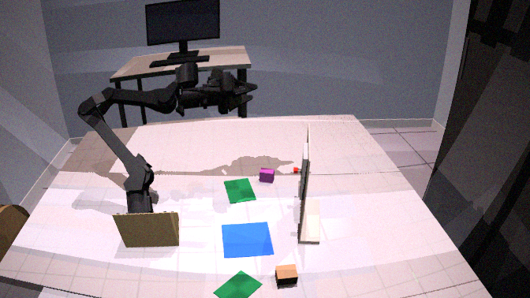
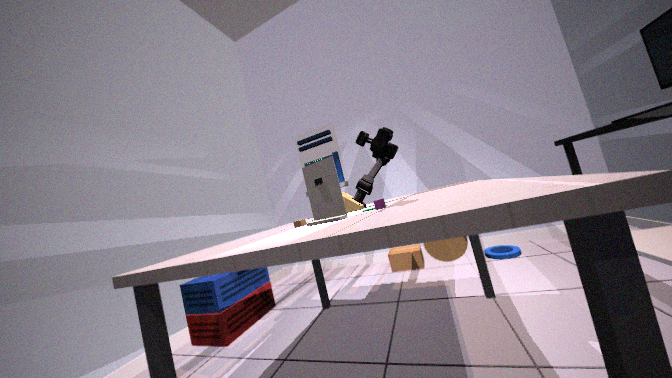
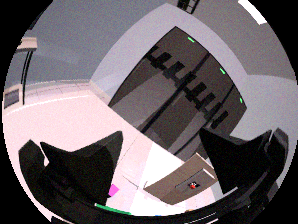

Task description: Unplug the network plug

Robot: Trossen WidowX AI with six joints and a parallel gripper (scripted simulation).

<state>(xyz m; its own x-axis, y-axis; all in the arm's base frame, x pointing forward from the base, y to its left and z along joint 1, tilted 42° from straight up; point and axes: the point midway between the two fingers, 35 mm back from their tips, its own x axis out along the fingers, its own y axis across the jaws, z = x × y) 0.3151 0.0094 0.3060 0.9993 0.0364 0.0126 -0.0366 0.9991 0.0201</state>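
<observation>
Right now the network plug is 70 mm ahead of my gripper tip, 240 mm to the right of it and 110 mm below it. Also, from my gripper tip: blue square: 70 mm behind, 280 mm to the right, 270 mm below; upright panel: 90 mm ahead, 250 mm to the right, 170 mm below.
</observation>
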